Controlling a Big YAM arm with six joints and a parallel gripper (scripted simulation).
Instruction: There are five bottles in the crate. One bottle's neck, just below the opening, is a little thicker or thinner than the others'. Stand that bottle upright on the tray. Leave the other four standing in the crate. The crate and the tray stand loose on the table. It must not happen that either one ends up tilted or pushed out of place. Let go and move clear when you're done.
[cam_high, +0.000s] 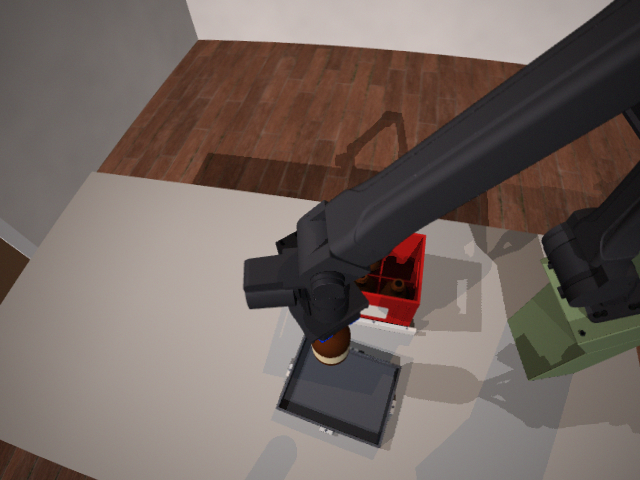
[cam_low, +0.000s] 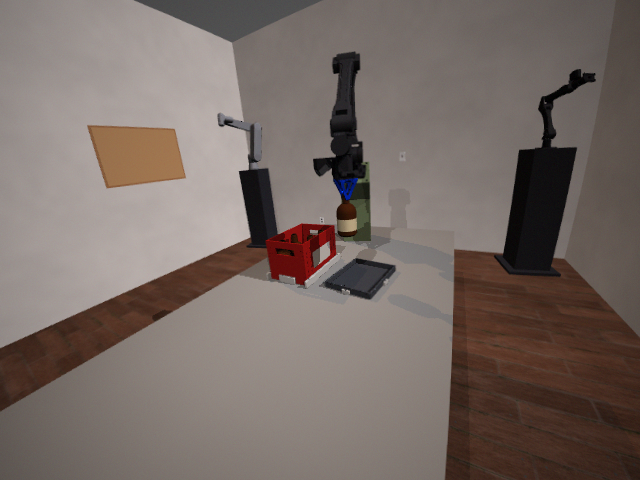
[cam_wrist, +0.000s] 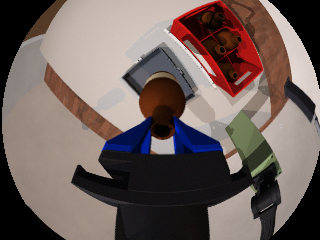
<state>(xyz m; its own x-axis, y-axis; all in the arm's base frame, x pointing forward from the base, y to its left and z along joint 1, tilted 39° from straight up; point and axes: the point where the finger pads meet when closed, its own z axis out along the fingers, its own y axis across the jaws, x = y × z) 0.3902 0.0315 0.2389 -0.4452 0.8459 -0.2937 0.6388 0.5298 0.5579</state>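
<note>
The brown bottle is 6 cm below my hand. From my hand the other things lie so: dark grey tray: 32 cm below, 5 cm to the left, 2 cm behind; crate: 25 cm below, 22 cm to the right, 7 cm behind.
</note>
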